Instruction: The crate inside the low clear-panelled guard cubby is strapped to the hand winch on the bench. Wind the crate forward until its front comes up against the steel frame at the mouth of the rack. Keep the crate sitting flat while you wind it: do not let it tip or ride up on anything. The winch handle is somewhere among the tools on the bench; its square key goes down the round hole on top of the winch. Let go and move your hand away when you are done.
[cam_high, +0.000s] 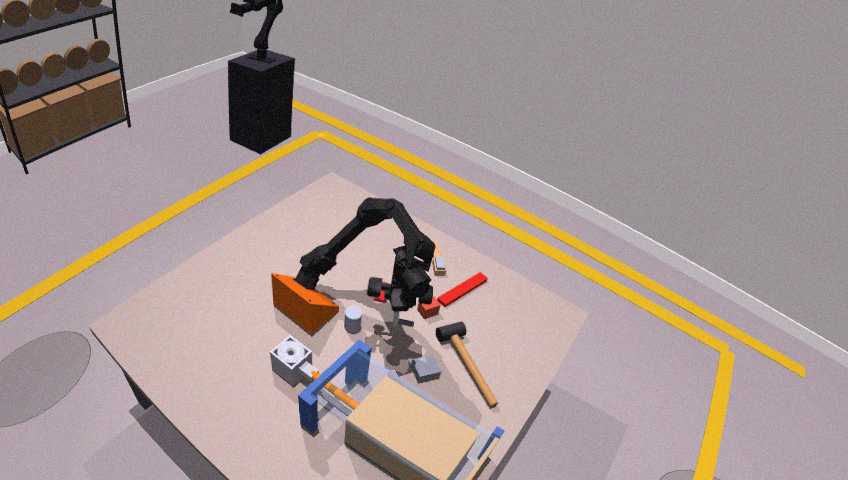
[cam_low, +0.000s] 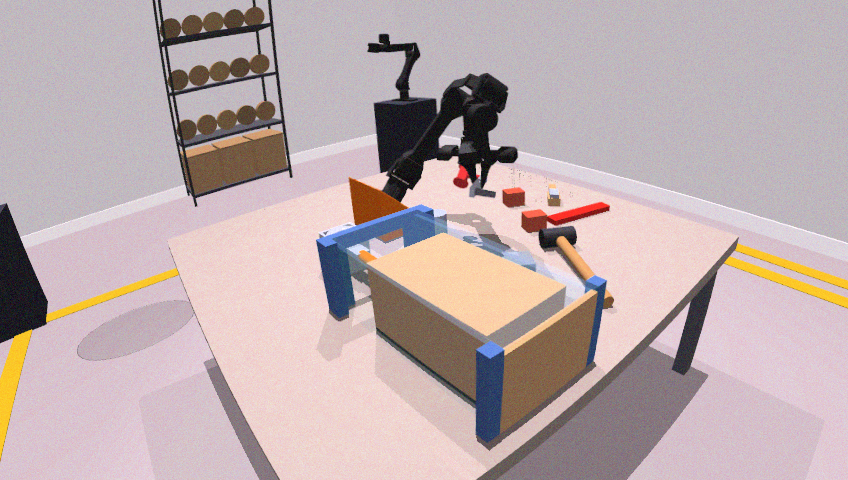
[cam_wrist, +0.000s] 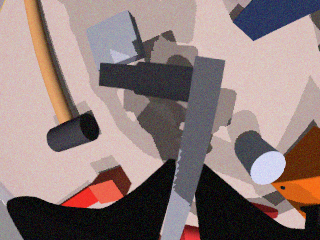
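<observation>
Now: the red knob 6 cm behind my gripper tip, 3 cm to the left of it and 1 cm above it. Round my gripper tip: grey block 15 cm below, 15 cm ahead, 4 cm to the right; then blue steel frame 29 cm to the right, 6 cm below, 3 cm behind; then winch handle 1 cm to the left, 1 cm behind, 1 cm above.
</observation>
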